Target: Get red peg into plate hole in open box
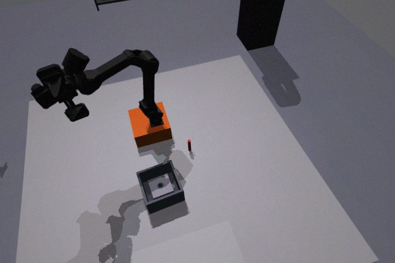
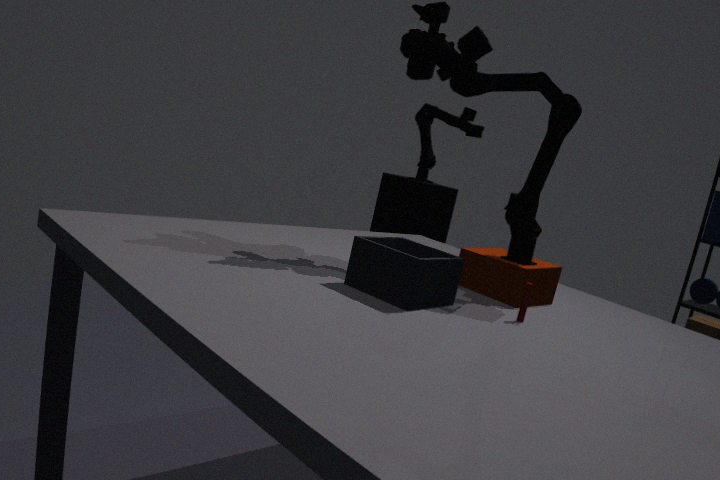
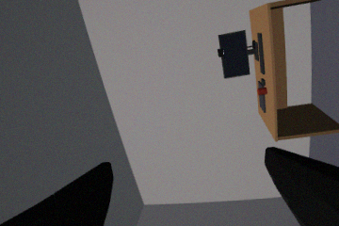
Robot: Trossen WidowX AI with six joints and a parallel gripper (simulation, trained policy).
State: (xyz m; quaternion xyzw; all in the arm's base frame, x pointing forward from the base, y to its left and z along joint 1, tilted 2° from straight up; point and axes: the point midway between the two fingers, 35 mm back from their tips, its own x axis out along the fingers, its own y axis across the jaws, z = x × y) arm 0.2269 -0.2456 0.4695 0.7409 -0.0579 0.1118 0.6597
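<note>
The red peg is 110 mm behind my gripper tip, 380 mm to the left of it and 520 mm below it. From my gripper tip the other things lie so: pale plate: 60 mm ahead, 200 mm to the left, 510 mm below; then dark box: 60 mm ahead, 200 mm to the left, 530 mm below.
</note>
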